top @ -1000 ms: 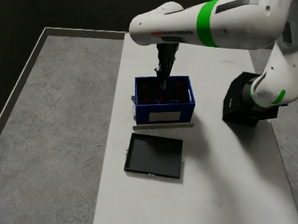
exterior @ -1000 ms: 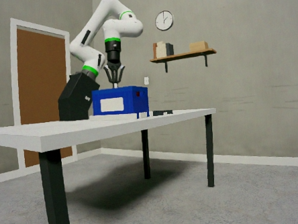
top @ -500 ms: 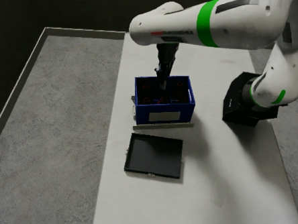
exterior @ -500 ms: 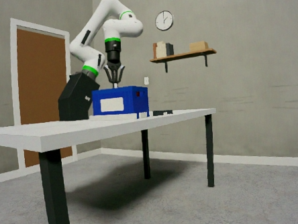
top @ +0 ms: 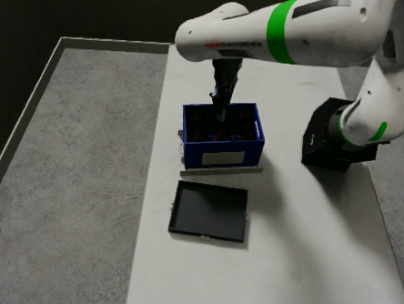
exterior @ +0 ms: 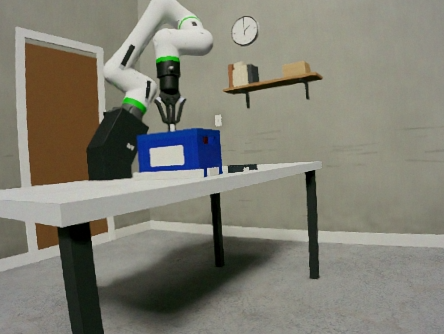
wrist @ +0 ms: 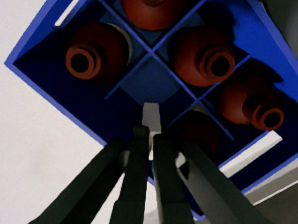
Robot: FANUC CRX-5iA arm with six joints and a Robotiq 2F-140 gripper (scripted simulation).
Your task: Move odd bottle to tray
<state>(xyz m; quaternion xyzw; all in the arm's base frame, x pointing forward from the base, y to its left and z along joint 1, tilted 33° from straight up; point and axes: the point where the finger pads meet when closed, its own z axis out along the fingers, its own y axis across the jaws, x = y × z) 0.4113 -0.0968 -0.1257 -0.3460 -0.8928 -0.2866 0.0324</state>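
Now: the crate 4 cm to the left of my hand and 9 cm below it. From my hand the other things lie so: dark tray: 3 cm ahead, 31 cm to the left, 16 cm below.
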